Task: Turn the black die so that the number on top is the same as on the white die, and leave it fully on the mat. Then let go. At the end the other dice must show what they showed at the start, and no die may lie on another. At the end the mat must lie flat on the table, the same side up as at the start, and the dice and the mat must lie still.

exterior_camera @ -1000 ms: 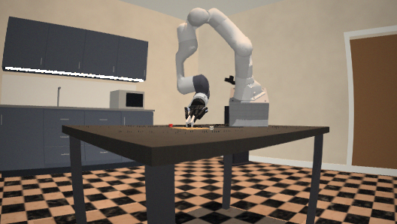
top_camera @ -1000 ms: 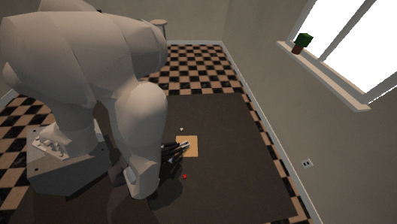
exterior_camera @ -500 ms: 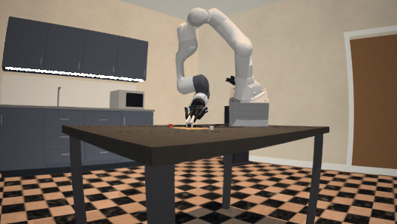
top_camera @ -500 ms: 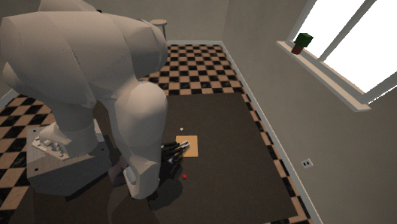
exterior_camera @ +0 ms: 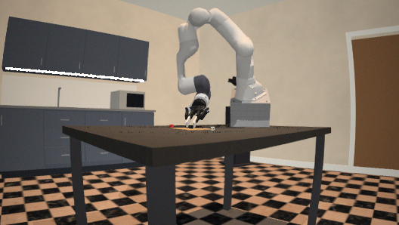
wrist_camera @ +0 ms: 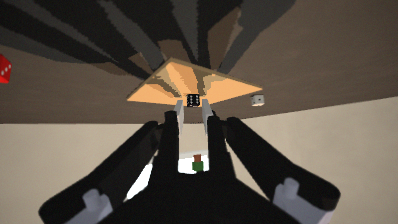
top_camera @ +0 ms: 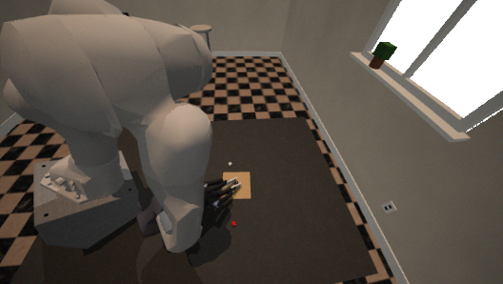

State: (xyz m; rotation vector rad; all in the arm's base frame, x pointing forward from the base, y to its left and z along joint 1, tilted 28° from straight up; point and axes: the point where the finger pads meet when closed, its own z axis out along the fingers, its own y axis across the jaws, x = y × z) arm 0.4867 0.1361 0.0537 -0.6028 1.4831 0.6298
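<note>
My gripper is now 10 mm short of the black die, 20 mm to the right of it and 20 mm above it. The rest, counted from my hand: tan mat: 10 mm ahead, 10 mm to the left, 30 mm below; then white die: 50 mm behind, 120 mm to the left, 30 mm below; then red die: 40 mm ahead, 160 mm to the right, 30 mm below.
</note>
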